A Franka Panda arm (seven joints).
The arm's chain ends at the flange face. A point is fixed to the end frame.
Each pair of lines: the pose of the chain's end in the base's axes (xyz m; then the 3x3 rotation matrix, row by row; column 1 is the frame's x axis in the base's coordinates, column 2 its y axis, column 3 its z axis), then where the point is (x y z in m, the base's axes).
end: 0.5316, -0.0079, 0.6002; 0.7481, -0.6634, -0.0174; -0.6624, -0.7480, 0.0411; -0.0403, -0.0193, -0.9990
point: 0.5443 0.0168 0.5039
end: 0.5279, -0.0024, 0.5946; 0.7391, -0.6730, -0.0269; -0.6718, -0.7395, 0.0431; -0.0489, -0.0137, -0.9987
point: 0.5399 0.0223 0.4982
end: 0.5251, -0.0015, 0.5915; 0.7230, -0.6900, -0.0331; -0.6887, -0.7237, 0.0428; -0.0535, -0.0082, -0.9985
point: 0.5370 0.0228 0.4950
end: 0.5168, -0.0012, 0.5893; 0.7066, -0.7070, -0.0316; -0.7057, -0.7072, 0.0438; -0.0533, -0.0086, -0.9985
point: 0.5293 0.0228 0.4928
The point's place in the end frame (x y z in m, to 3 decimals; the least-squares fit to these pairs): -0.003 -0.025 0.097
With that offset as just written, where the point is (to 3 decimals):
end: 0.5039, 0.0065, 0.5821; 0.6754, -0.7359, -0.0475; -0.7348, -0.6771, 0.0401; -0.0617, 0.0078, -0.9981
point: 0.516 0.030 0.485
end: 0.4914, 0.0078, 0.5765; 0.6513, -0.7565, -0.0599; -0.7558, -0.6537, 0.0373; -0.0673, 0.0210, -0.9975
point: 0.503 0.030 0.479
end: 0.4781, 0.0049, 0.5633; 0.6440, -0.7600, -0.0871; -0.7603, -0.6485, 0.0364; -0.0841, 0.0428, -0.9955
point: 0.487 0.027 0.466
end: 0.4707, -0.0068, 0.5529; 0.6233, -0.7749, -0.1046; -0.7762, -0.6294, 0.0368; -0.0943, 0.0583, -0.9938
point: 0.478 0.015 0.455
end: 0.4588, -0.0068, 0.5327; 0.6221, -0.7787, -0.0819; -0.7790, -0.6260, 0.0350; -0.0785, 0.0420, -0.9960
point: 0.468 0.015 0.435
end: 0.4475, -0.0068, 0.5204; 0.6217, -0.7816, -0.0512; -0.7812, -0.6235, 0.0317; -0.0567, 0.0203, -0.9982
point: 0.460 0.014 0.423
